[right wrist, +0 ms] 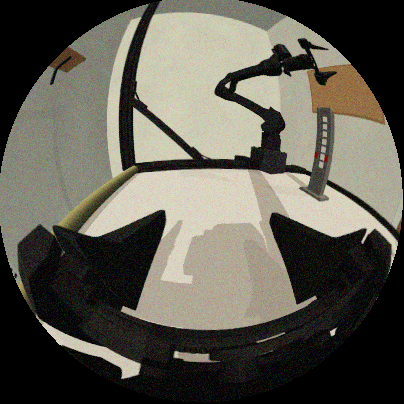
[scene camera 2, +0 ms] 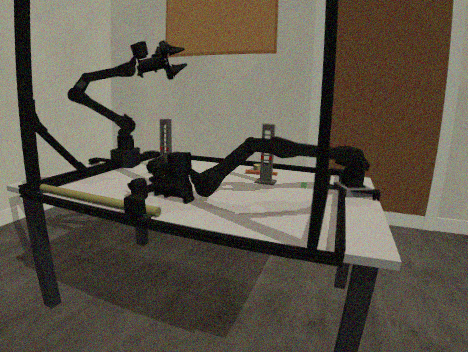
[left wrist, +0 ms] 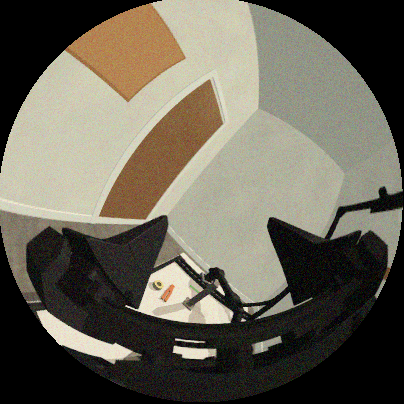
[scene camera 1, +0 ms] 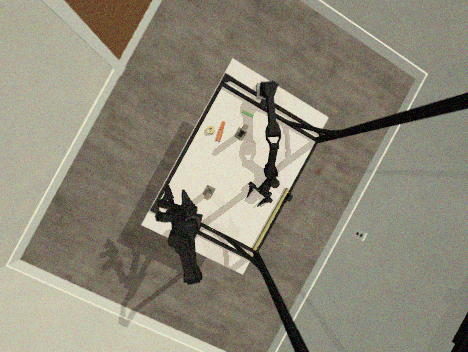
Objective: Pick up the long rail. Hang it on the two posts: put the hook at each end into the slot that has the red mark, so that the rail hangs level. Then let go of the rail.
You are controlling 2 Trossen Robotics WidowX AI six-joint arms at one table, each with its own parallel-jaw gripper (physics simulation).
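Frame: origin at the left arm's base, x left, y back, z up, level; metres.
Seen in the pictures: left gripper, fingertip midpoint: (scene camera 2: 185, 56) (left wrist: 219, 221) (scene camera 1: 175, 187); right gripper, fingertip midpoint: (right wrist: 220, 216) (scene camera 1: 251, 202); left arm's base, link origin: (right wrist: 269, 149) (scene camera 2: 125, 149) (scene camera 1: 192, 223); right arm's base, link origin: (scene camera 2: 352, 185) (left wrist: 207, 278) (scene camera 1: 264, 91).
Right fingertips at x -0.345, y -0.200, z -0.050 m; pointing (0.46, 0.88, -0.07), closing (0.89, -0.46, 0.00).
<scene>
Offsets run from my right fingertips to a thing's top centre.
The long olive-yellow rail {dy +0.088, dx -0.161, dz +0.000 m} (scene camera 1: 271, 220) (scene camera 2: 90, 196) (right wrist: 97, 196) lies along the table edge; its hooks cannot be made out. One grey slotted post {dy -0.007, dx +0.289, dz +0.188 m} (scene camera 1: 209, 191) (scene camera 2: 169, 135) (right wrist: 318, 182) stands nearer the left arm. The other post {dy -0.419, dx +0.169, dz +0.188 m} (scene camera 1: 241, 132) (scene camera 2: 267, 172) (left wrist: 199, 296) stands nearer the right arm. Red marks show low on both posts in scene camera 2. My left gripper (scene camera 1: 176, 189) (scene camera 2: 185, 57) (left wrist: 219, 221) (right wrist: 327, 62) is open and empty, high above the table. My right gripper (scene camera 1: 254, 195) (right wrist: 220, 216) is open and empty, low over the table near one rail end, apart from it.
An orange object {dy -0.406, dx +0.298, dz -0.013 m} (scene camera 1: 220, 131) (scene camera 2: 261, 172) (left wrist: 168, 293) and a yellow ring-shaped object {dy -0.397, dx +0.363, dz +0.000 m} (scene camera 1: 210, 130) (left wrist: 158, 284) lie beyond the posts. A green piece {dy -0.558, dx +0.151, dz -0.025 m} (scene camera 1: 247, 114) (scene camera 2: 304, 185) lies near the right arm's side. Black frame uprights (scene camera 2: 325, 100) rise at the table edge. A black block (scene camera 2: 135, 205) stands beside the rail.
</scene>
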